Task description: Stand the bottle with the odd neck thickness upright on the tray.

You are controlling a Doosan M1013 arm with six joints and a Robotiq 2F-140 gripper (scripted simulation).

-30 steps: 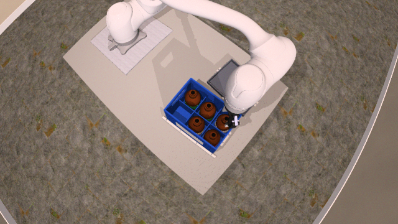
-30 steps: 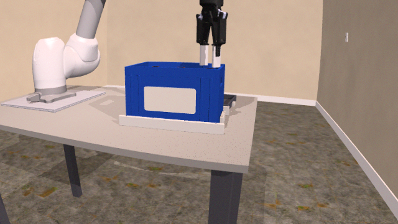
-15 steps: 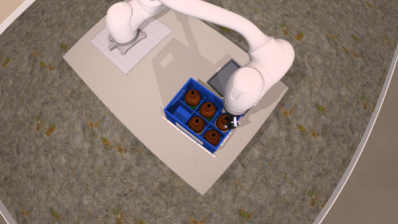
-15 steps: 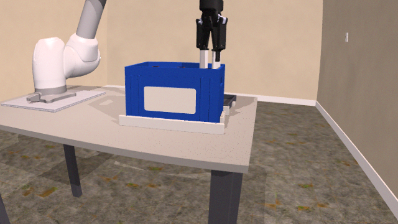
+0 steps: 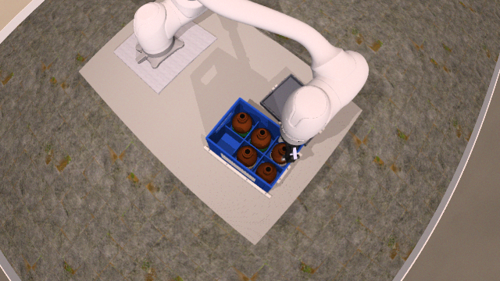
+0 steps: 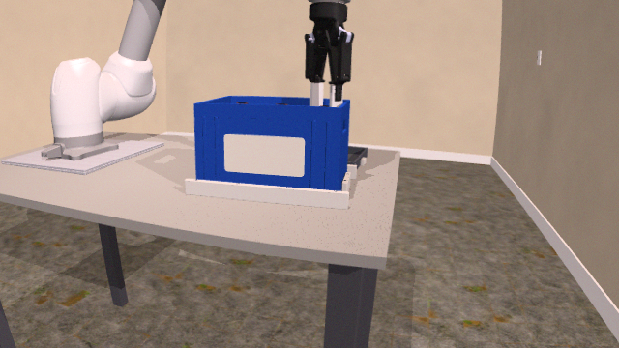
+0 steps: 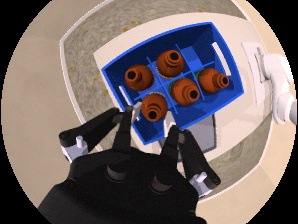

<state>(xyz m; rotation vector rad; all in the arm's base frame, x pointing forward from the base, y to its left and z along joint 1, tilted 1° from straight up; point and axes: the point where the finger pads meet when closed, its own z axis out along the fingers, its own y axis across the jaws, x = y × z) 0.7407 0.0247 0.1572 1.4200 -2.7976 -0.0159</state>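
The bottle lies 9 cm to the right of my hand, 9 cm below it and 1 cm ahead of it. From my hand the other things lie so: crate: 9 cm below, 8 cm behind, 6 cm to the right; dark grey tray: 20 cm to the left, 16 cm below, 9 cm behind.
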